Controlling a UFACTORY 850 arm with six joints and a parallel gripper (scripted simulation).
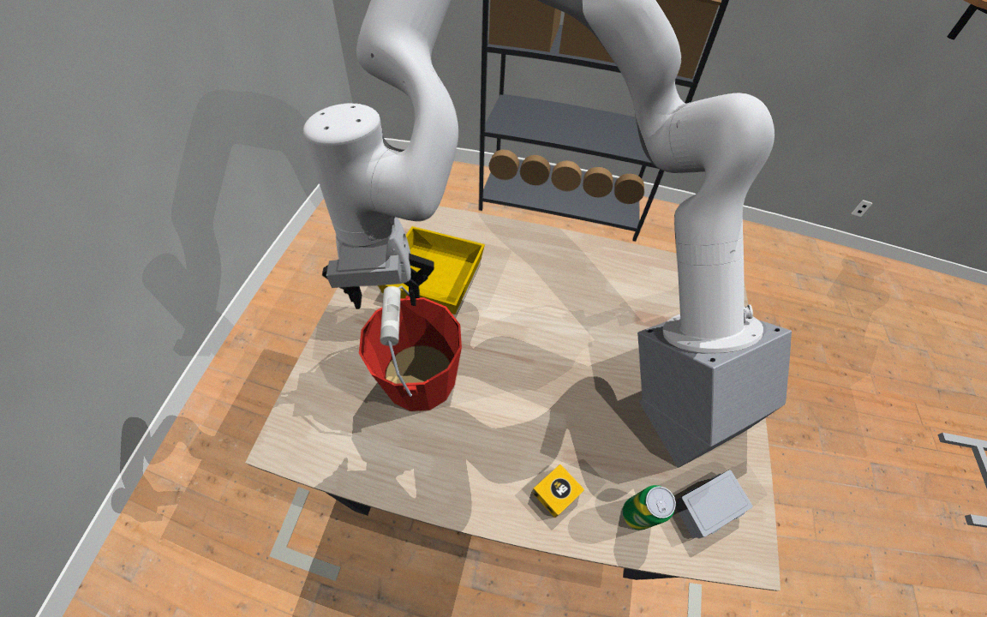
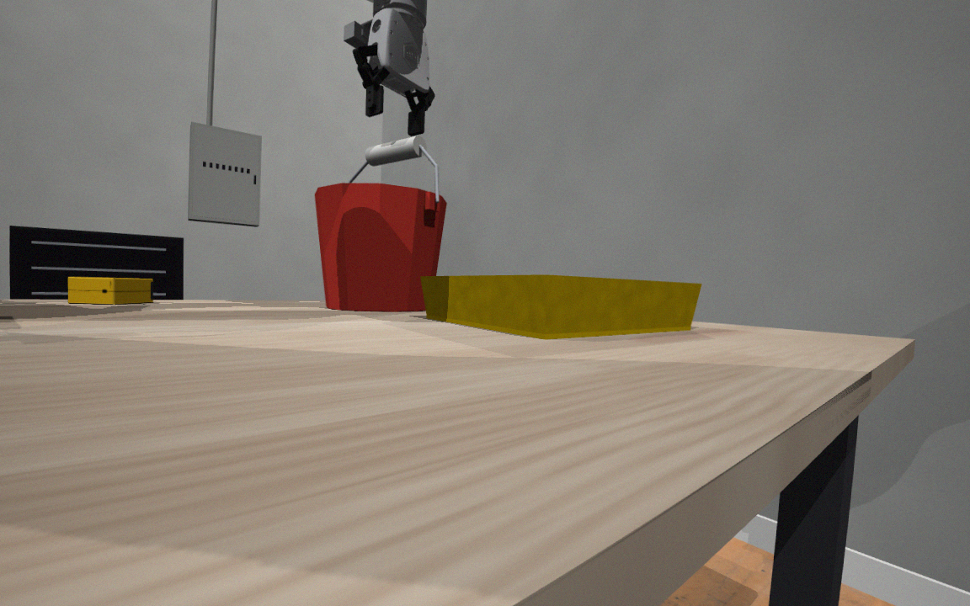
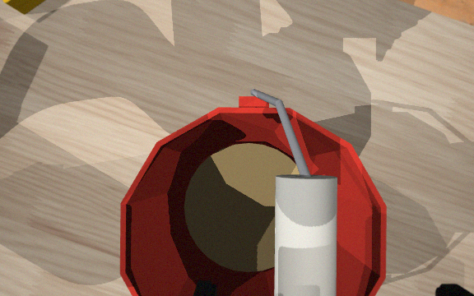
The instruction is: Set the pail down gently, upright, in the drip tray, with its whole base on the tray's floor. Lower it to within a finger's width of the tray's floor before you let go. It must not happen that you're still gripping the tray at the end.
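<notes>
Now: hand 10 mm past the wire handle and 80 mm above it. Round my hand: yellow drip tray: 10 mm behind, 310 mm to the right, 290 mm below; then red pail: 20 mm behind, 150 mm below; then grey box: 640 mm behind, 260 mm to the left, 270 mm below.
</notes>
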